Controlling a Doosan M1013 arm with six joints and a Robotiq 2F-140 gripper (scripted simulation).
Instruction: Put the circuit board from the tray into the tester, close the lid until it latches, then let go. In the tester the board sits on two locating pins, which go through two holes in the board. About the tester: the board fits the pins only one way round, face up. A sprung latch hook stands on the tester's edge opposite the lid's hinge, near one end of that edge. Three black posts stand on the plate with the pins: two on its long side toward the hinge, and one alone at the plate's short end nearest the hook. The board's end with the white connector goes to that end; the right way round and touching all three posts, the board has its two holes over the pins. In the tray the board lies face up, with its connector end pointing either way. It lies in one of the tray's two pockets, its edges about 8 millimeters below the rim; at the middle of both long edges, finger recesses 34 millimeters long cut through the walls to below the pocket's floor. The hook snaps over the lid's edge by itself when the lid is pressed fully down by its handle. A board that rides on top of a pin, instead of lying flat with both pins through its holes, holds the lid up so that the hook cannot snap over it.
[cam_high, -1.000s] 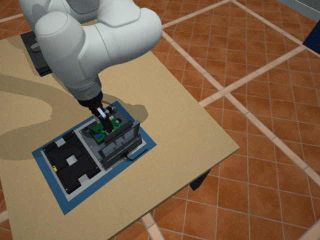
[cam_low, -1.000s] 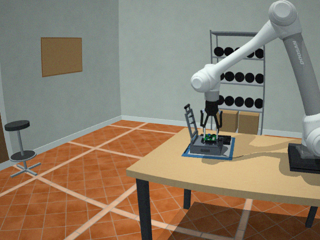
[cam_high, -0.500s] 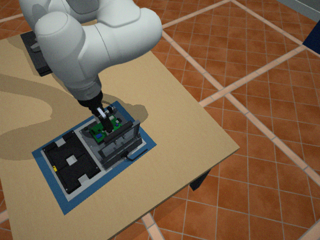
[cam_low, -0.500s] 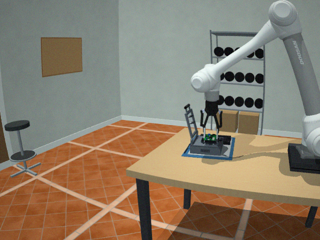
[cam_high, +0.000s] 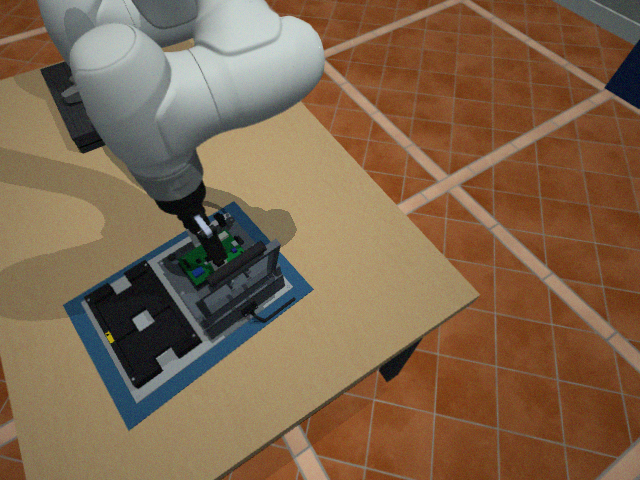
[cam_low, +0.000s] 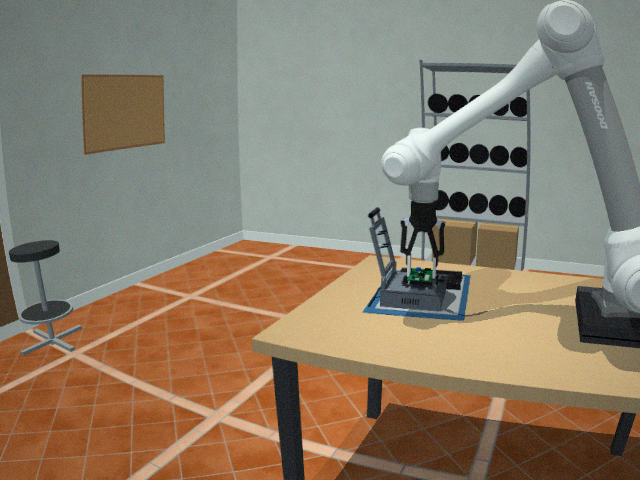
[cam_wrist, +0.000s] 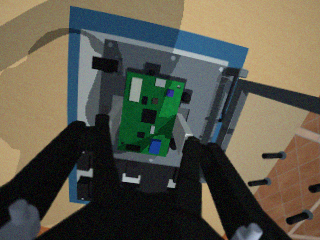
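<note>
Right now the pin plate is 10 mm ahead of my hand, 10 mm to the left of it and 40 mm below it. Also, from my hand: latch hook (60 mm behind, 60 mm to the left, 20 mm below); lid (130 mm ahead, 80 mm above).
</note>
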